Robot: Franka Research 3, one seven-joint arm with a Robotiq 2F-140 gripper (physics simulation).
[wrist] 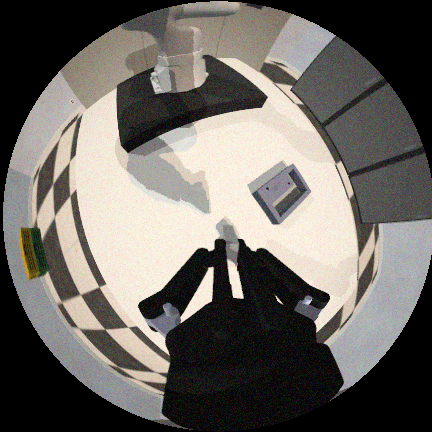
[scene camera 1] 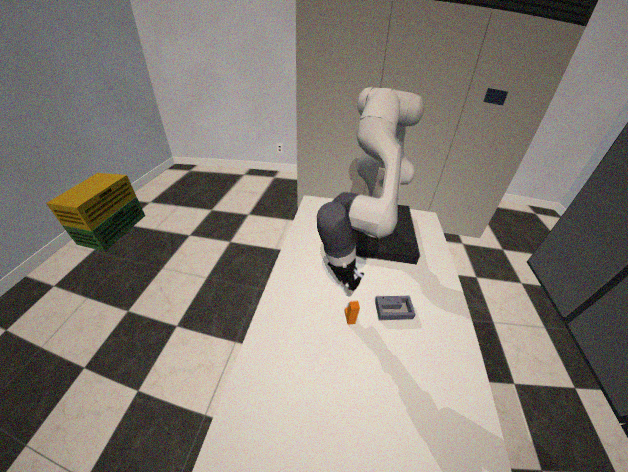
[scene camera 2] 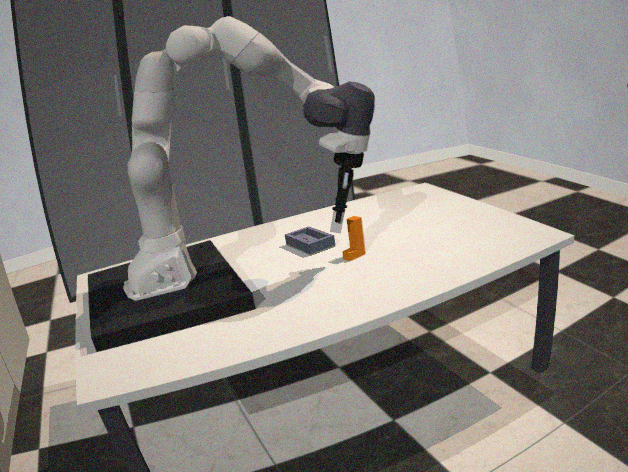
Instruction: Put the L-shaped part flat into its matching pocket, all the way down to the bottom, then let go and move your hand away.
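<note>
The orange L-shaped part (scene camera 1: pixel 352 312) (scene camera 2: pixel 356 238) stands upright on the table, its short foot at the bottom towards the robot's base. It does not show in the wrist view, where the gripper's body may hide it. The grey-purple tray with the pocket (scene camera 1: pixel 394 315) (scene camera 2: pixel 309 245) (wrist: pixel 268 206) lies on the table beside the part, apart from it; its pocket holds no orange part. My gripper (scene camera 1: pixel 350 291) (scene camera 2: pixel 336 226) (wrist: pixel 226 233) is shut with nothing between its fingertips. It hangs above the table, beside the upright part on the robot-base side.
The arm's black base plate (scene camera 1: pixel 390 248) (scene camera 2: pixel 172 299) (wrist: pixel 190 107) lies at the robot's end of the white table (scene camera 1: pixel 304 395) (scene camera 2: pixel 456 243) (wrist: pixel 125 240). A yellow and green crate stack (scene camera 1: pixel 96 210) (wrist: pixel 33 253) is off to the side, away from the table.
</note>
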